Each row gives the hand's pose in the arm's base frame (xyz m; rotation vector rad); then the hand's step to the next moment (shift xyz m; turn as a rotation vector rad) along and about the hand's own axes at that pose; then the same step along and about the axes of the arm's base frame.
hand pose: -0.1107 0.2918 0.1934 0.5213 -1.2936 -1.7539
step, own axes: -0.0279 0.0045 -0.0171 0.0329 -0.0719 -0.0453
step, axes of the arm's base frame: 0.0294 0.0134 -0.0066 -0.0121 -0.0465 -0.0775
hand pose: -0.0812 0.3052 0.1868 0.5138 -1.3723 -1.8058
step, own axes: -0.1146 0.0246 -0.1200 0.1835 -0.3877 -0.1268
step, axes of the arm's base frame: 0.1639 0.0142 -0.0329 -0.1536 -0.1835 -0.3779
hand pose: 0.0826 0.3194 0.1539 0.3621 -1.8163 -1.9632
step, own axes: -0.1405 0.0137 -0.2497 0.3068 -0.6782 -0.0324
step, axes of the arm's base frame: 0.2424 -0.1510 -0.0267 -0.3461 -0.1485 -0.6429
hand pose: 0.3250 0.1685 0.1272 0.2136 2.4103 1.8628
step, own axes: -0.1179 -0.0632 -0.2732 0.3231 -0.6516 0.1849
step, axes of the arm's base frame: 0.0705 -0.2958 0.0062 -0.3271 0.0682 -0.6720
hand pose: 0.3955 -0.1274 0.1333 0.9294 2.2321 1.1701
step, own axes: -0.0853 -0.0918 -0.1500 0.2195 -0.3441 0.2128
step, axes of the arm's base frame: -0.0730 -0.1810 0.0104 -0.1304 0.1337 -0.4207
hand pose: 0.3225 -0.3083 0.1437 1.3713 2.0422 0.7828
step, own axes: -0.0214 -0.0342 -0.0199 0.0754 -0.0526 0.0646
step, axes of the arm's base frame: -0.0283 -0.0338 -0.0087 -0.0106 0.0648 -0.0912
